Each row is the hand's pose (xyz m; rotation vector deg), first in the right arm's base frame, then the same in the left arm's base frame.
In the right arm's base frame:
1: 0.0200 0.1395 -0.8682 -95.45 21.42 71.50
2: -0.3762 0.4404 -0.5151 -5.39 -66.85 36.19
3: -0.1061 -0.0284 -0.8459 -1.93 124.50 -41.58
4: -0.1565 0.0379 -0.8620 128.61 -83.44 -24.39
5: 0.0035 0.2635 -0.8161 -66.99 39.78 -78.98
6: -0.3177 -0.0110 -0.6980 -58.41 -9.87 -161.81
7: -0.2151 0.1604 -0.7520 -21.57 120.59 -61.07
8: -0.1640 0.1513 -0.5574 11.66 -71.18 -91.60
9: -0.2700 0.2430 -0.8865 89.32 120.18 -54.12
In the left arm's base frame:
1: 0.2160 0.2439 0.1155 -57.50 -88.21 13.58
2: -0.2589 0.1351 -0.2516 67.44 -158.72 6.99
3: 0.3374 0.2274 -0.0566 19.55 47.93 52.30
4: 0.2710 0.2755 -0.0782 -104.49 14.41 -19.09
5: 0.0813 0.2324 0.1237 35.79 3.74 -34.07
6: 0.2291 0.1716 -0.2849 57.52 51.67 -101.85
7: 0.1100 0.2259 -0.1246 17.54 51.36 29.40
8: 0.0656 0.0297 -0.1337 143.79 -31.41 -77.85
9: 0.0662 0.3868 -0.1132 59.93 95.90 90.32

